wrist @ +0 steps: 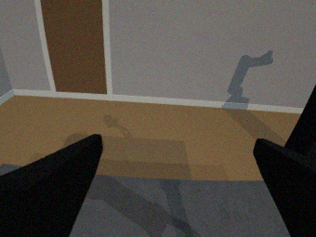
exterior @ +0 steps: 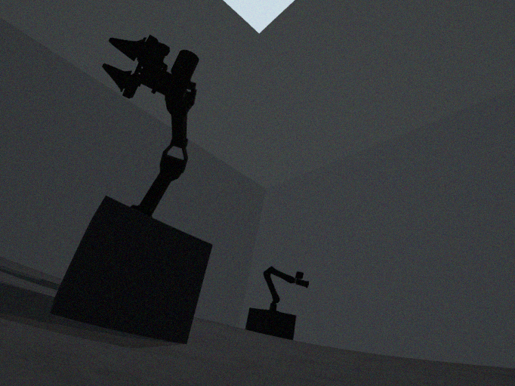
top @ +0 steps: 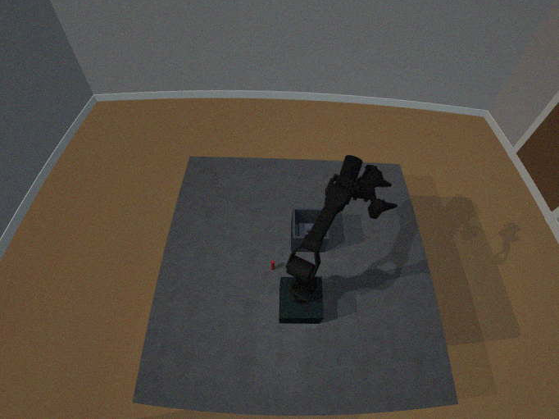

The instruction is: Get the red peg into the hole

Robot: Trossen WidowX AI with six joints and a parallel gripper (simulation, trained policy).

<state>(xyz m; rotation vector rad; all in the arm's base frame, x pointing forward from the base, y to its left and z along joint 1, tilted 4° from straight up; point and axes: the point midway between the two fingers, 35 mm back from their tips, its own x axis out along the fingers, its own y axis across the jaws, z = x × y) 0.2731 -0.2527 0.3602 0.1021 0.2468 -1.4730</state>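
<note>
Right now the red peg is 450 mm below my gripper tip, 400 mm to the left of it and 120 mm behind it. The rest, counted from my gripper tip: plate: 440 mm below, 260 mm to the left, 70 mm ahead.
</note>
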